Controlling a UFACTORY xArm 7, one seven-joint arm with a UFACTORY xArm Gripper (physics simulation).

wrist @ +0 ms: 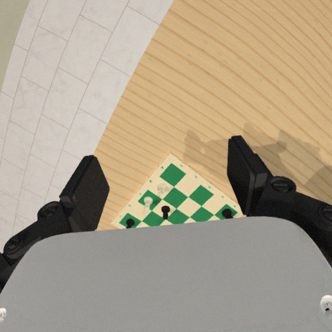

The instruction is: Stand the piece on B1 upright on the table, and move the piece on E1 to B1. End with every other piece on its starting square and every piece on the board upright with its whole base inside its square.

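Observation:
The green and cream board [172, 174] lies below and beyond my gripper, its near part hidden behind the grey gripper body. A pale piece [162, 189] and a white piece [148, 202] are near its left edge. A black piece [166, 212] is on a cream square to their right. Another black piece [130, 223] is at the left corner, and a further black piece [227, 213] is near the right corner. The square labels are too small to read, so I cannot tell which are B1 and E1. My gripper [163, 163] is wide open and empty, high above the board.
The wooden table [225, 65] extends beyond the board and to the right, with gripper shadows on it. Its curved edge runs along the left, with pale floor tiles [65, 75] past it.

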